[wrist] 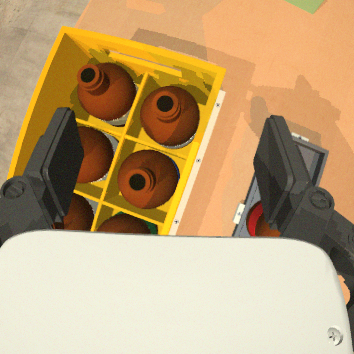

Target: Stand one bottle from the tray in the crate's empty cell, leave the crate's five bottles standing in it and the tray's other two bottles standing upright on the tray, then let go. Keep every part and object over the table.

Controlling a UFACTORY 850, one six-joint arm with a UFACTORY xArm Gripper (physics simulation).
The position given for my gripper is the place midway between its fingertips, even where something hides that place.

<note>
In view: my gripper (pixel 168 132) and a green-labelled bottle (pixel 121 221).
</note>
